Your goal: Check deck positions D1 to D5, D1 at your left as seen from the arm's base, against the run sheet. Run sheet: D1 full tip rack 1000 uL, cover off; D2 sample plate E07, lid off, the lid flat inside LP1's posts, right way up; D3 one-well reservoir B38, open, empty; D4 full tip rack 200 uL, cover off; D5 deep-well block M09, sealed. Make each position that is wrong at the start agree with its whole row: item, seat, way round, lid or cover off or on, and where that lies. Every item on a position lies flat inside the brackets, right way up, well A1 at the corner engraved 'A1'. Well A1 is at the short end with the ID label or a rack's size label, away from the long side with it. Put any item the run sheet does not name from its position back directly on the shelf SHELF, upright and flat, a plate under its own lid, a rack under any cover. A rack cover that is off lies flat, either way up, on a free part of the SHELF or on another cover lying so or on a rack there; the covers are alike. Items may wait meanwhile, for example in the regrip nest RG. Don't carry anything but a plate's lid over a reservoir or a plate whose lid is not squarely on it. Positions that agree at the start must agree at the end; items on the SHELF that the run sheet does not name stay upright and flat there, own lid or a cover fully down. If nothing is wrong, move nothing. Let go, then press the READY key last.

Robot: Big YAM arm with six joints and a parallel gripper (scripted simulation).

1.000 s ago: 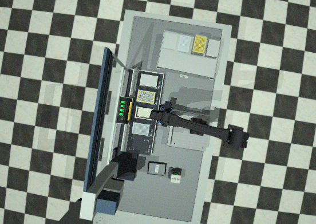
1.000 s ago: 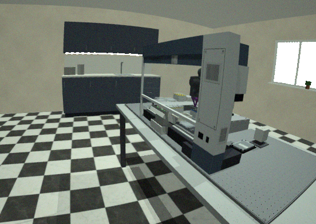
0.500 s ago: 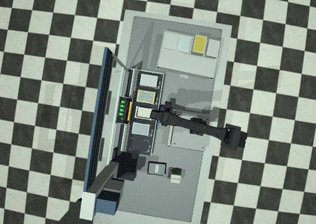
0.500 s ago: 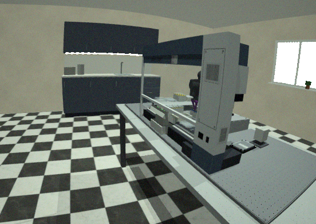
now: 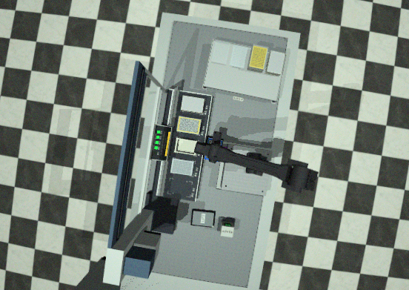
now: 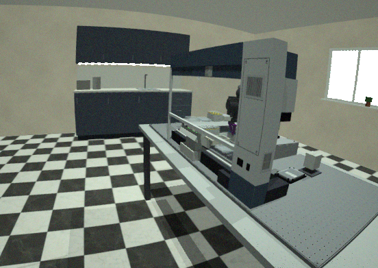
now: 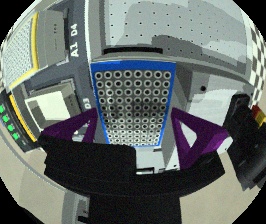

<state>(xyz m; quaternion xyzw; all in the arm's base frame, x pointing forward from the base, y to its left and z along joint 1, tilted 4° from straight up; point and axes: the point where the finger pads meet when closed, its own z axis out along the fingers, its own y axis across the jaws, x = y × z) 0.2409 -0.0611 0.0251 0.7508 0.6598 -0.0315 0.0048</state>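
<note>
My gripper is now 10 mm to the right of the blue-framed tip rack and 20 mm above it. The rest, counted from my hand: cream reservoir: 160 mm ahead, 10 mm to the right, 40 mm below; clear rack cover: 150 mm ahead, 130 mm to the right, 20 mm above; yellow-framed tip rack: 140 mm ahead, 140 mm to the right.
</note>
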